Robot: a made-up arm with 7 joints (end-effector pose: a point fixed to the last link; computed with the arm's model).
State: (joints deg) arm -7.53 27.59 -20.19 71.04 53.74 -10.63 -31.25
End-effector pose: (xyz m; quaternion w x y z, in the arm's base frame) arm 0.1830 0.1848 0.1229 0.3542 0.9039 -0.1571 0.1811
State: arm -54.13 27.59 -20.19 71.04 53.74 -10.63 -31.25
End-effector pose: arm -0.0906 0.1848 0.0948 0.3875 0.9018 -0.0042 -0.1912
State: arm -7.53 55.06 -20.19 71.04 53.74 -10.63 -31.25
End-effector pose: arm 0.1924 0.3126 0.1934 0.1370 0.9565 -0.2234 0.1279
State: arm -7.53 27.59 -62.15 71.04 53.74 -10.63 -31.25
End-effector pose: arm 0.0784 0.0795 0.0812 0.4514 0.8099 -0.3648 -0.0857
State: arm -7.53 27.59 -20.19 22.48 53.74 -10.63 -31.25
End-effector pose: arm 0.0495 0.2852 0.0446 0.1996 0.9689 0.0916 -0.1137
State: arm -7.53 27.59 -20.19 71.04 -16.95 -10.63 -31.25
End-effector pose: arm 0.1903 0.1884 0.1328 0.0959 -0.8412 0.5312 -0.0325
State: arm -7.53 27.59 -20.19 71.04 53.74 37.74 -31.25
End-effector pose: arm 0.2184 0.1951 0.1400 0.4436 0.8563 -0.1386 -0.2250
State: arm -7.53 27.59 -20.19 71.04 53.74 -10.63 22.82
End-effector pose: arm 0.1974 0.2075 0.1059 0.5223 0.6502 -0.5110 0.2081
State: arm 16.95 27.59 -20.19 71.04 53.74 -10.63 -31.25
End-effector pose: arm 0.2937 0.1848 0.2204 0.3129 0.8450 -0.2286 0.3686
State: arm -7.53 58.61 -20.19 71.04 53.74 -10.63 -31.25
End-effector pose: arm 0.1941 0.3262 0.2067 0.1081 0.9594 -0.2311 0.1204
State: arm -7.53 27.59 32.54 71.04 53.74 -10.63 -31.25
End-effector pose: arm 0.1689 0.3528 0.2133 0.1678 0.8522 0.1297 0.4783
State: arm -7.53 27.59 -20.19 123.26 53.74 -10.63 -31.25
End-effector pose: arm 0.1886 0.0997 0.3009 0.4501 0.6565 -0.3924 0.4610
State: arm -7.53 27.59 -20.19 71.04 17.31 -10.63 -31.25
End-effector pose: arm 0.1867 0.1886 0.1274 0.1285 0.9147 -0.3670 0.1098
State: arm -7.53 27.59 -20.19 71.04 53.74 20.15 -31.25
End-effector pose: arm 0.2038 0.1926 0.1372 0.4196 0.8921 -0.1484 -0.0782
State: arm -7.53 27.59 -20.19 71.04 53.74 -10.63 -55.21
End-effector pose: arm 0.1852 0.1714 0.1279 0.2521 0.9549 0.0158 0.1558
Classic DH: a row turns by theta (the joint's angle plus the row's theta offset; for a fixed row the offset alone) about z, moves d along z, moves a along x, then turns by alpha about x. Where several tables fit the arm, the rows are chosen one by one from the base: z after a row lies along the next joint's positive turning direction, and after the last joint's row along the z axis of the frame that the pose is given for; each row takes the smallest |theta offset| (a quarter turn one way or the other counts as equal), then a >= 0, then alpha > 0; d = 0 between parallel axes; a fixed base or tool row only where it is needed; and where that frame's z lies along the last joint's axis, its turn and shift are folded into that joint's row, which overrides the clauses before.
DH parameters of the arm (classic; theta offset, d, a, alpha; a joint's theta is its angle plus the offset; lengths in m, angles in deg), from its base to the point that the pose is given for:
base (fixed): 0 0.4266 0.0136 90
joint 1: 90 -0.1032 0.0181 90
joint 2: -90 0.0037 0.0035 -90
joint 3: -90 -0.2222 0.0053 90
joint 4: 0 -0.0049 0.0047 -90
joint 5: 0 -0.2737 -0.0078 -90
joint 6: -90 0.0045 0.0137 90
joint 7: -20.44 0.0226 0.0175 41.8
tool (fixed): -95.42 -0.0454 0 0

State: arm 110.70 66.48 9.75 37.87 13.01 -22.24 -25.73
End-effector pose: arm 0.0681 0.4934 0.5889 0.2943 -0.4728 -0.1567 -0.8157
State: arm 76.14 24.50 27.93 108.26 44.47 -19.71 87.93
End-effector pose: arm 0.1184 0.3098 0.6375 0.6072 -0.0271 0.6951 -0.3840
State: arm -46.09 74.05 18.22 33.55 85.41 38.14 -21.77
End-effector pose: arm 0.0792 0.5382 0.3245 0.2410 0.9036 0.3294 -0.1301
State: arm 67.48 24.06 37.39 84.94 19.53 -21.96 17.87
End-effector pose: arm 0.2157 0.3707 0.5330 0.2867 -0.4132 0.3301 -0.7988
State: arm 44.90 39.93 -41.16 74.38 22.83 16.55 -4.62
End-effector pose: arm 0.3517 0.1842 0.3746 0.0285 0.7989 -0.5953 0.0808
